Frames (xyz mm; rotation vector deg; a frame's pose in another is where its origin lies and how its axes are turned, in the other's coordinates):
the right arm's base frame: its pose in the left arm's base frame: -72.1 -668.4 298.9 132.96 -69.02 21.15
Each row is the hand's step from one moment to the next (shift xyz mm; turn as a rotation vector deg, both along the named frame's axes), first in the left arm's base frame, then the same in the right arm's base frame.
Working: the left arm's base frame: its pose in the right arm's base frame: -551.3 -474.6 -110.1 -132.96 69.02 -21.15

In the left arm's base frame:
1: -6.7 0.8 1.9 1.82 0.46 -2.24
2: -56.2 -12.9 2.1 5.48 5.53 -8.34
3: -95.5 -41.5 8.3 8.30 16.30 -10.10
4: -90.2 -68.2 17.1 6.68 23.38 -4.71
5: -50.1 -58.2 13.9 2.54 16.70 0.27
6: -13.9 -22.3 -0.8 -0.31 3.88 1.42
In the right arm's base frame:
1: -3.5 5.7 -2.1 -0.28 -2.39 1.65
2: -22.4 53.0 4.6 -4.40 -9.70 4.08
3: -22.5 101.0 14.4 -10.96 -17.79 -0.25
4: 2.8 112.3 21.5 -14.32 -18.27 -8.63
5: 17.5 73.6 19.3 -9.87 -10.12 -9.25
6: 7.0 22.0 12.6 -2.20 -1.20 -3.30

